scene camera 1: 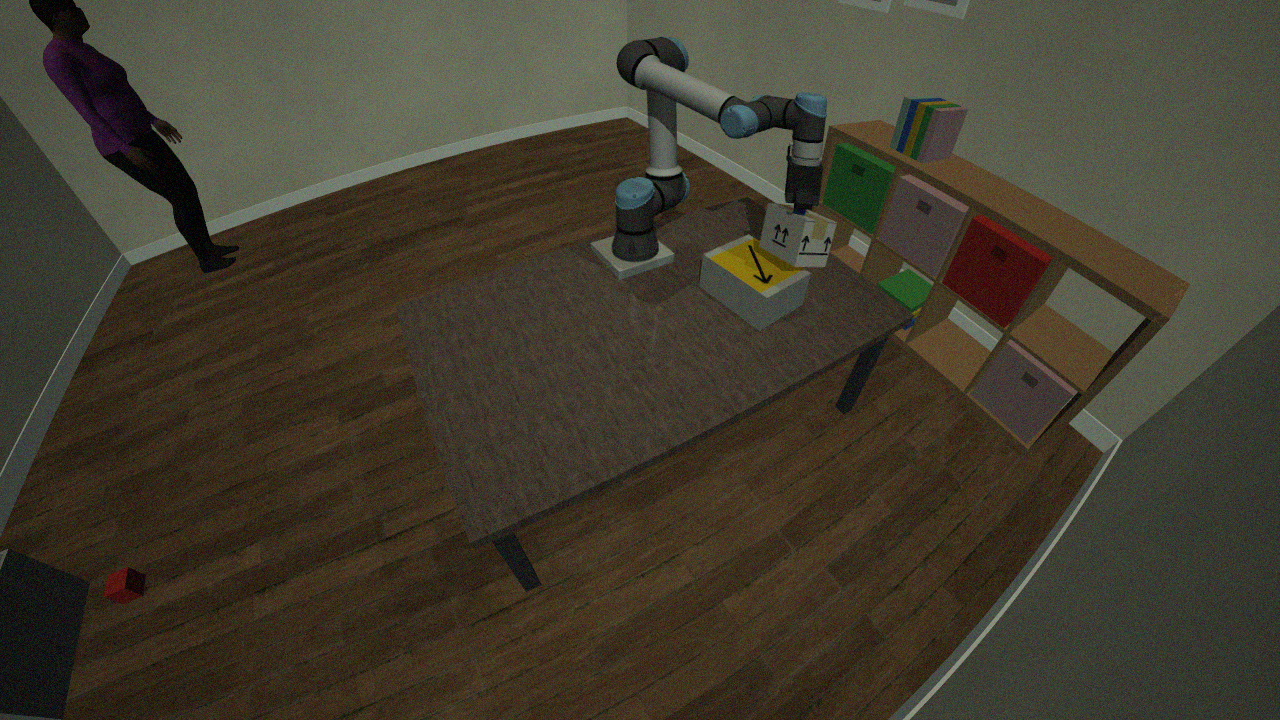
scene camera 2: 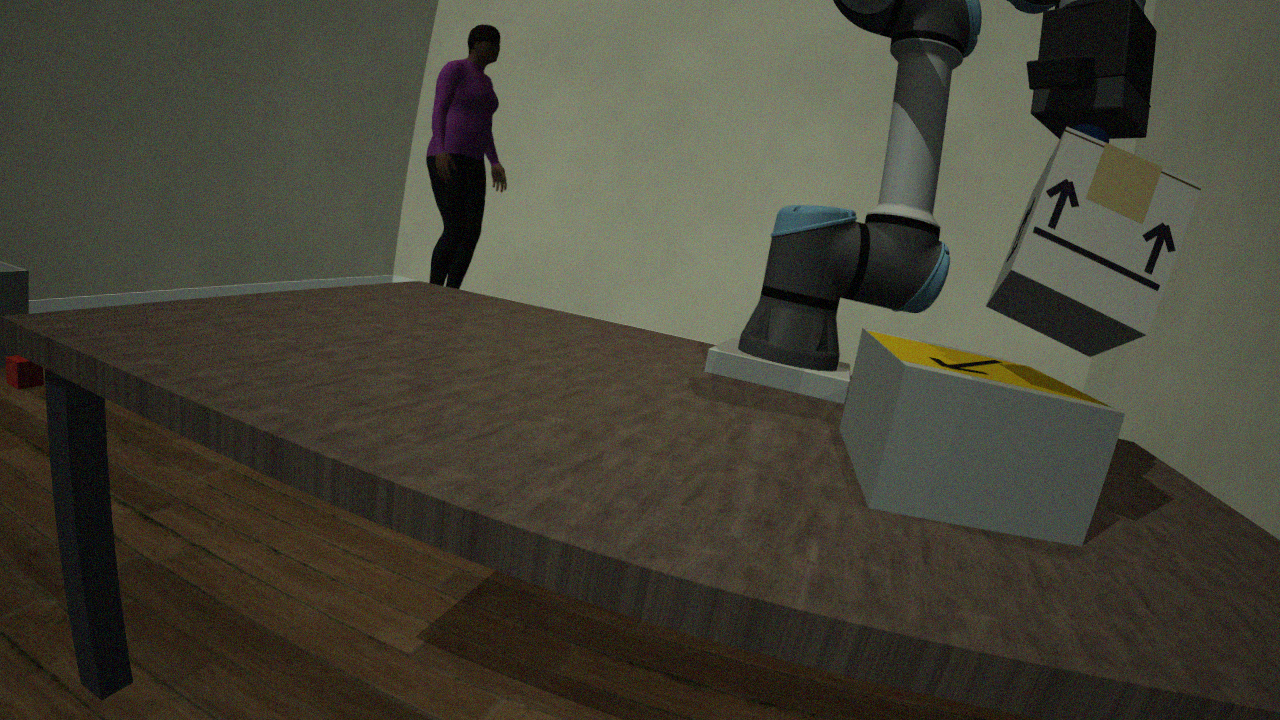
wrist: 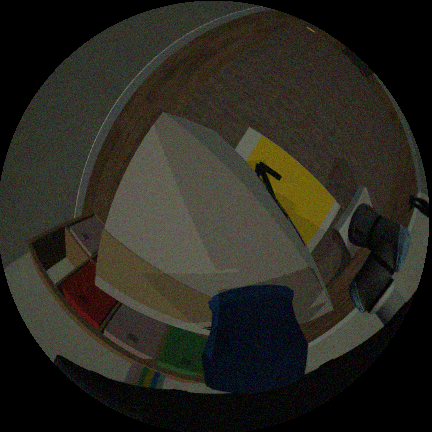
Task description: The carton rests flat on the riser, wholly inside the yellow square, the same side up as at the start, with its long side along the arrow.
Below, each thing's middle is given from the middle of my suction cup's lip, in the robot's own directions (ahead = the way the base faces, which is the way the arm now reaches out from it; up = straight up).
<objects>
Right now the carton [scene camera 2: 1089, 263] is 10 mm to the left of my suction cup and 80 mm below it. The rest, counted from my suction cup: riser [scene camera 1: 761, 288]: 80 mm behind, 40 mm to the right, 260 mm below.
</objects>
